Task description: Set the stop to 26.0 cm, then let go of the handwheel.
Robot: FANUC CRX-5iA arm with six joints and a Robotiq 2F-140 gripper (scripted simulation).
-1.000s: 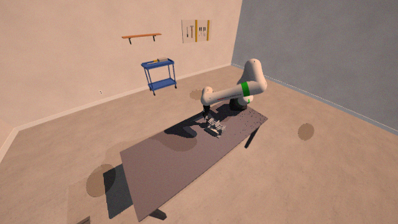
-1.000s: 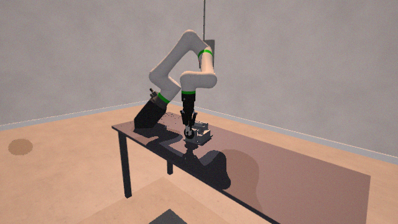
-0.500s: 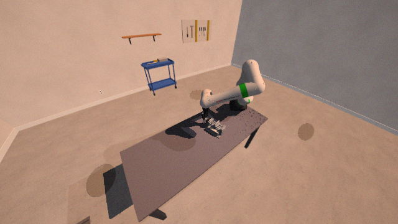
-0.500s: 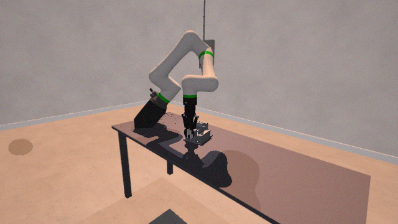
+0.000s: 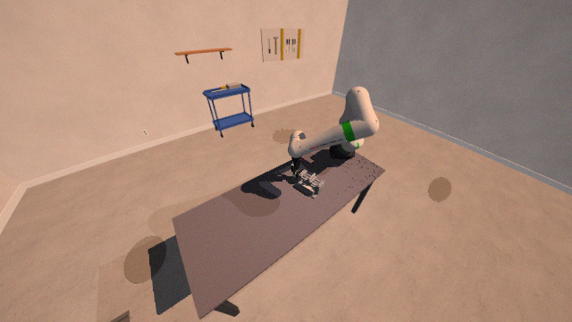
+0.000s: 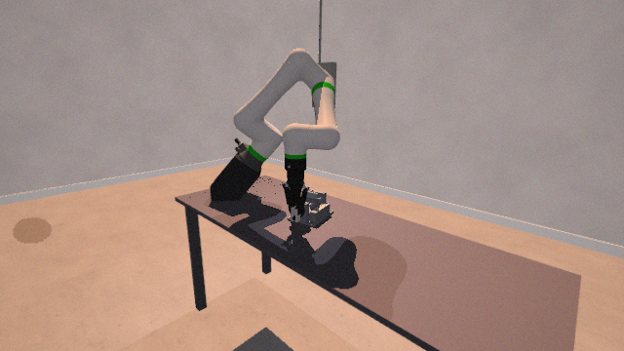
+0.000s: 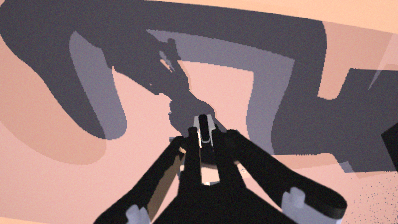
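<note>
My gripper is now 20 mm to the right of the handwheel, 10 mm past it and 10 mm above it. From my hand the other things lie so: grey stop fixture 140 mm to the left, 50 mm behind, 20 mm above.
</note>
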